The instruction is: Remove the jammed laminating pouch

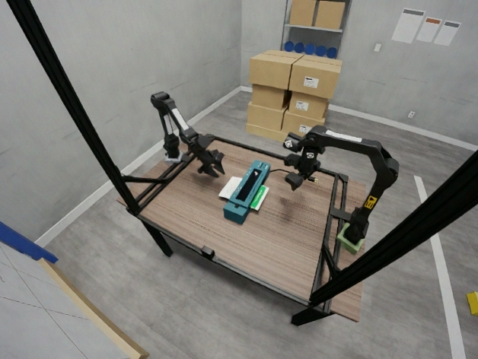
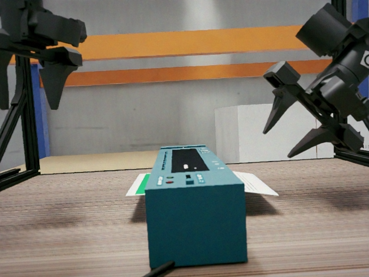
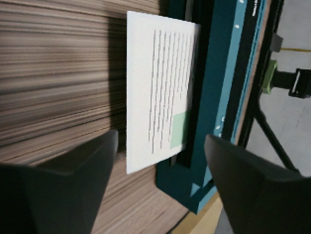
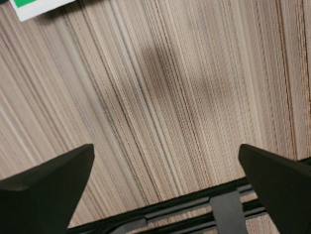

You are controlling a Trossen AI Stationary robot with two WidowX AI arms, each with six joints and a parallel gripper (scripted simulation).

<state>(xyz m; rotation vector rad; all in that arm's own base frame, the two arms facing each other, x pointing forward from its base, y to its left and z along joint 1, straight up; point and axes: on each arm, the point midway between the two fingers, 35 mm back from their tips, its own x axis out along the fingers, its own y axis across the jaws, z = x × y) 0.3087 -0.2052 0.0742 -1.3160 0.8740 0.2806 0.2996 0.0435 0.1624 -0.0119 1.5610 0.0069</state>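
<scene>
Right now my right hand is 18 cm past the dark key, 21 cm to the right of it and 13 cm above it. From my right hand the other things lie so: green-edged end: 5 cm behind, 16 cm to the left, 16 cm below; plug: 25 cm ahead, 5 cm to the right, 19 cm below.
</scene>
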